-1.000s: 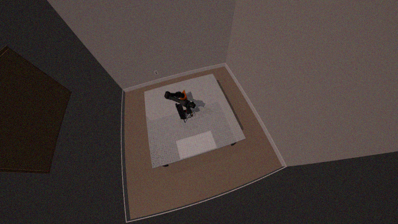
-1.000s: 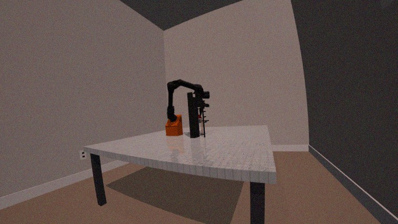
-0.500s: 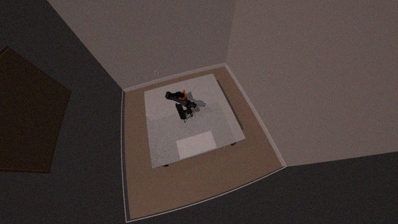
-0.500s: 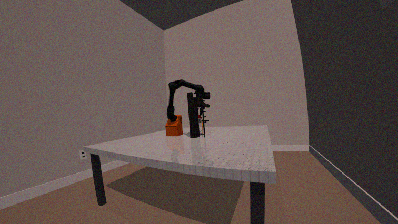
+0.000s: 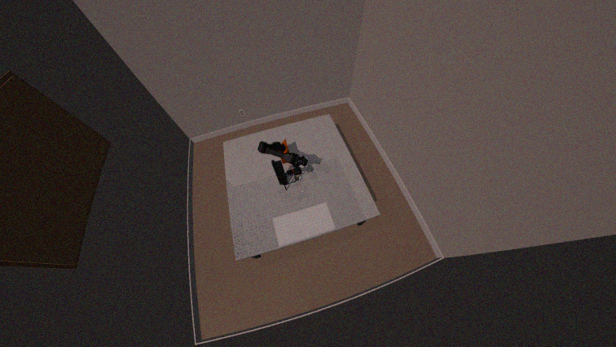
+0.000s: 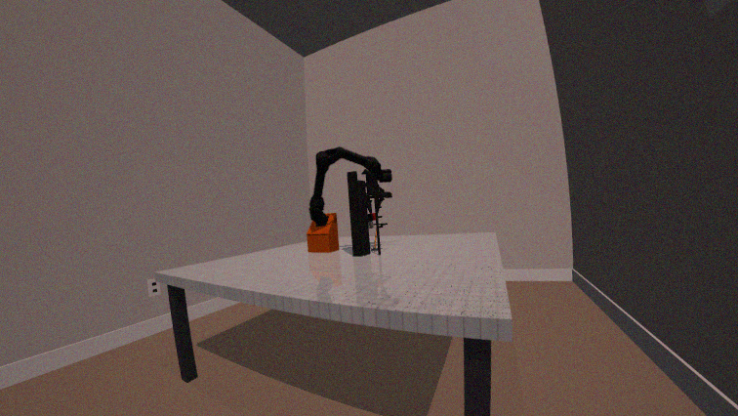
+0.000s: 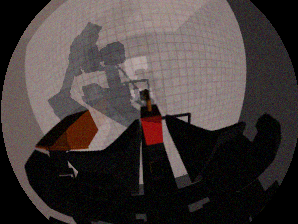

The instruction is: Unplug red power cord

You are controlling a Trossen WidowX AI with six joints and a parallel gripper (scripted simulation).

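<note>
My gripper tip is now 3 cm to the left of the red plug.
</note>
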